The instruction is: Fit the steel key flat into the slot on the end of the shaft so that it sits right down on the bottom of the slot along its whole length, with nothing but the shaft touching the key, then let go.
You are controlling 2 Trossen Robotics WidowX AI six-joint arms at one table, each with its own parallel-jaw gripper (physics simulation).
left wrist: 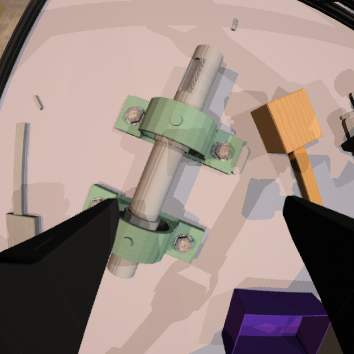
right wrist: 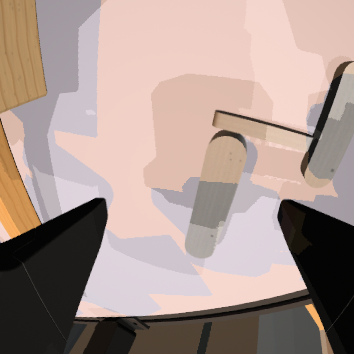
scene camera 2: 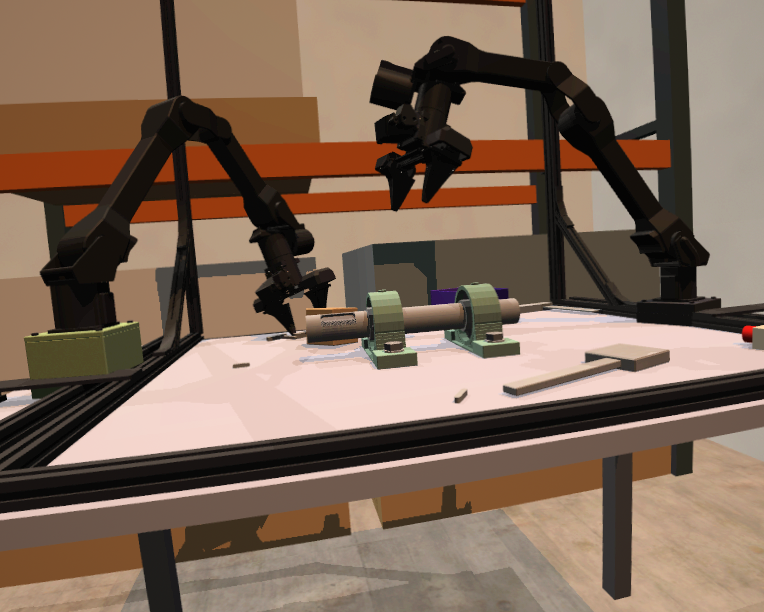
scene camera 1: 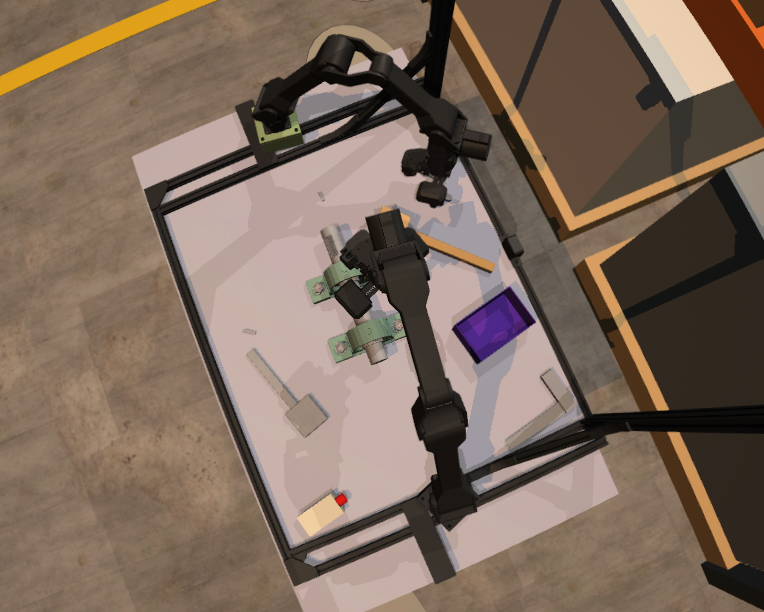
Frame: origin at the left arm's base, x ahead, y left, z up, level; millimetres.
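Seen in the pictures: left gripper, between the fingertips: [left wrist: 203,206] [scene camera 2: 408,206]; right gripper, between the fingertips: [left wrist: 352,137] [right wrist: 195,208]; left arm's base, origin of its link: [scene camera 2: 678,300] [scene camera 1: 449,499]; right arm's base, origin of its link: [scene camera 2: 85,328] [scene camera 1: 275,119].
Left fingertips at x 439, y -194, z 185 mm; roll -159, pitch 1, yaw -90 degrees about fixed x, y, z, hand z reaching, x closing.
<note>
Pixels of each thing's top centre, then the offset from my left fingertips to it.
- shaft, centre of its top: [left wrist: 161,160] [scene camera 2: 413,302] [scene camera 1: 352,291] dz -148, dx +28, dy +35 mm
- nearer, centre of its top: [right wrist: 210,209] dz -213, dx +74, dy -283 mm
- table with a thin bar, centre of its top: [right wrist: 262,131] dz -218, dx +115, dy -279 mm
- purple tray, centre of its top: [left wrist: 282,341] [scene camera 2: 467,289] [scene camera 1: 496,323] dz -153, dx -238, dy -140 mm
- grey hammer, centre of its top: [scene camera 2: 582,361] [left wrist: 17,188] [scene camera 1: 283,388] dz -208, dx -14, dy +293 mm
- cream box, centre of its top: [scene camera 1: 323,512] dz -196, dx -274, dy +410 mm
The shaft [scene camera 2: 433,317] [left wrist: 156,180] lies in two green bearing blocks [scene camera 2: 384,325] [left wrist: 175,122]; its slot [scene camera 2: 337,320] [left wrist: 192,74] faces up near one end and looks empty. In the right wrist view, two grey round-ended bars, one nearer [right wrist: 215,195] and one at the right [right wrist: 332,127], lie on the table with a thin bar [right wrist: 262,131] between them; which is the steel key I cannot tell. My right gripper [scene camera 2: 307,320] [right wrist: 195,208] is open and empty, low above the table, the nearer bar between its fingers' lines of view. My left gripper [scene camera 2: 410,205] [left wrist: 203,206] is open and empty, high above the shaft.
A wooden mallet [scene camera 1: 457,251] [left wrist: 287,122] lies beside the blocks. A purple tray [scene camera 1: 522,308] [left wrist: 272,300], a grey hammer [scene camera 1: 306,415] [scene camera 2: 628,357], small pins [scene camera 1: 249,331] [scene camera 1: 321,196] and a cream box [scene camera 1: 320,515] with a red button are on the table. Black rails edge it.
</note>
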